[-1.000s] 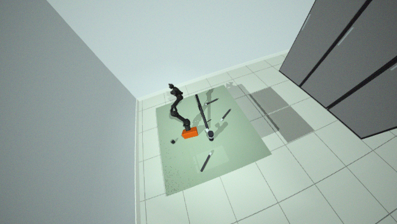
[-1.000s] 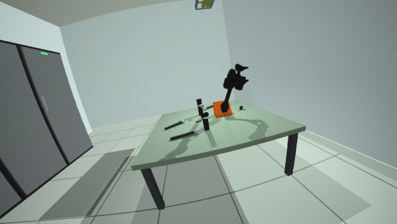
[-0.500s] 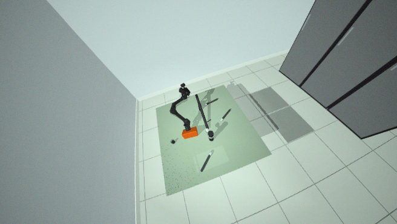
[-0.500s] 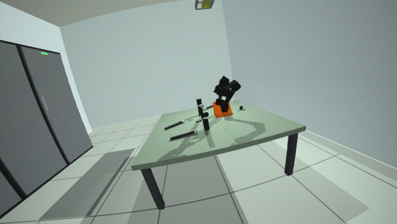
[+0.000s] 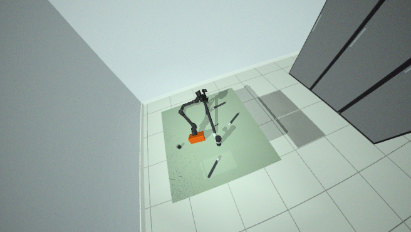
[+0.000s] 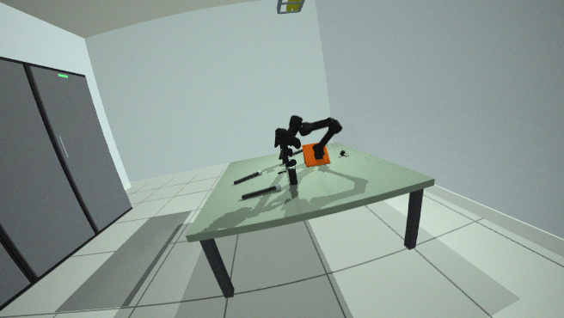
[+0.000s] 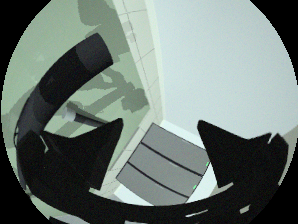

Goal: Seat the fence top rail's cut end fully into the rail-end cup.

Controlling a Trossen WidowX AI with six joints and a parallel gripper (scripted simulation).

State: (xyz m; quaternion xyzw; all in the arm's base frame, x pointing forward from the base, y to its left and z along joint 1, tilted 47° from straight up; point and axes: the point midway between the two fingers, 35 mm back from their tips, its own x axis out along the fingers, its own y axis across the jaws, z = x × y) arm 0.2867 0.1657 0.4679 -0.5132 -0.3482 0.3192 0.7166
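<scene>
My gripper tip is 4 cm past the white part, 62 cm to the left of it and 12 cm above it. From my gripper tip the other things lie so: small dark part 56 cm behind, 56 cm to the right, 23 cm below.
</scene>
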